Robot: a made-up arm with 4 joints. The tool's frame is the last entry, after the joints. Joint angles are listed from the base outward. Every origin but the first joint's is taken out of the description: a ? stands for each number. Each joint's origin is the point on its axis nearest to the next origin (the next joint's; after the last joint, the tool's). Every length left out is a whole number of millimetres.
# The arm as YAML. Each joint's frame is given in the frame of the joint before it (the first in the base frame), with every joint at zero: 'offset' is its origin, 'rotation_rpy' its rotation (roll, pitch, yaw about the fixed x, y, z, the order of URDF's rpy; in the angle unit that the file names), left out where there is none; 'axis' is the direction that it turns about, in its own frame. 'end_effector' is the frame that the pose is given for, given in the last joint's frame.
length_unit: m
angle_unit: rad
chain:
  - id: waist
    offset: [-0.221, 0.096, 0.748]
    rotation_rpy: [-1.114, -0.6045, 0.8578]
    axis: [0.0, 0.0, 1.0]
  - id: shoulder
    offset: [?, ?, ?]
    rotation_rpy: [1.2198, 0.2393, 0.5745]
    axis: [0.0, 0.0, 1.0]
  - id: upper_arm
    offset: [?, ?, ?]
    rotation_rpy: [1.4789, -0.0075, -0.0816]
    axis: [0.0, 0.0, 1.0]
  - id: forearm
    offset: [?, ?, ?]
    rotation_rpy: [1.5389, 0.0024, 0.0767]
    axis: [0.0, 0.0, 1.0]
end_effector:
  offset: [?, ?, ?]
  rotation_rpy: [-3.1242, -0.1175, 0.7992]
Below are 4 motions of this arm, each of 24 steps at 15 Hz.
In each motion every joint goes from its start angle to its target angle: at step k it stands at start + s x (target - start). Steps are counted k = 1, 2, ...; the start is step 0. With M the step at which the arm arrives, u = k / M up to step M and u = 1 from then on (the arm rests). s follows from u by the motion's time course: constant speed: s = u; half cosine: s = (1 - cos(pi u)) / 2; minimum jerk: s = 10 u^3 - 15 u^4 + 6 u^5.
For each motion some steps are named. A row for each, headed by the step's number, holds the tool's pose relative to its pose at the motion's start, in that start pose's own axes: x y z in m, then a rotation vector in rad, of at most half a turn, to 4 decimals.
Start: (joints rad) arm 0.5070 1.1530 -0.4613 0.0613
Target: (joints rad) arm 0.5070 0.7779 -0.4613 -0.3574
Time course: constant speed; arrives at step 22
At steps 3, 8, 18, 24:
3: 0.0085 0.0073 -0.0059 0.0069 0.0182 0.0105
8: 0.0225 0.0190 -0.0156 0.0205 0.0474 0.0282
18: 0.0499 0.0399 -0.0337 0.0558 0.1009 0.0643
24: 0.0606 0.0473 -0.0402 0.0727 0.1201 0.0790

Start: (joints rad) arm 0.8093 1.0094 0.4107 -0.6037
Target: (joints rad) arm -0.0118 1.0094 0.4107 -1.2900
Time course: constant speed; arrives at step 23
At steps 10, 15, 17, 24:
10: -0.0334 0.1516 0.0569 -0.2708 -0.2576 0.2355
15: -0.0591 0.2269 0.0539 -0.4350 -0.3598 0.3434
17: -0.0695 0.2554 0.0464 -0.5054 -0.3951 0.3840
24: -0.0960 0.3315 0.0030 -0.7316 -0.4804 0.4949

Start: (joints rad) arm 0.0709 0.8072 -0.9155 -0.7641
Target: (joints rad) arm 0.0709 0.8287 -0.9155 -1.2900
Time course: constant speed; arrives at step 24
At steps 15, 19, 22, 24:
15: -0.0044 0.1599 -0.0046 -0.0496 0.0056 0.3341
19: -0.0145 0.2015 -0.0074 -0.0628 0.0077 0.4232
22: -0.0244 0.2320 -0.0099 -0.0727 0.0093 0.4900
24: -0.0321 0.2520 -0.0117 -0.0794 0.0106 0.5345

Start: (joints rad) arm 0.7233 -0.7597 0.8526 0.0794
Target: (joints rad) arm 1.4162 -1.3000 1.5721 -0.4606
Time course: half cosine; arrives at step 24
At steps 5, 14, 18, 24:
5: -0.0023 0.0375 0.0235 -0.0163 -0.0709 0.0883
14: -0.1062 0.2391 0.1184 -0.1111 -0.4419 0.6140
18: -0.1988 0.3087 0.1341 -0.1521 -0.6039 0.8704
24: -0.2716 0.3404 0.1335 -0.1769 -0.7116 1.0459

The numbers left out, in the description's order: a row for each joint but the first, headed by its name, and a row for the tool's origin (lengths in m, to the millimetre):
shoulder: -0.076 -0.036 0.0
upper_arm: 0.094 0.125 0.0
forearm: -0.062 0.086 0.0
tool: 0.275 0.383 0.0

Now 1 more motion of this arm.
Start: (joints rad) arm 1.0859 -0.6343 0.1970 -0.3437
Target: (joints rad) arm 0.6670 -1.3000 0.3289 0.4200
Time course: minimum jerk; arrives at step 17
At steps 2, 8, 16, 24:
2: -0.0007 -0.0101 0.0008 0.0051 -0.0029 -0.0219
8: -0.1296 -0.2934 -0.0179 0.1720 -0.0624 -0.7211
16: -0.4774 -0.4027 -0.1238 0.3644 -0.0458 -1.6205
24: -0.4786 -0.4025 -0.1242 0.3649 -0.0456 -1.6236

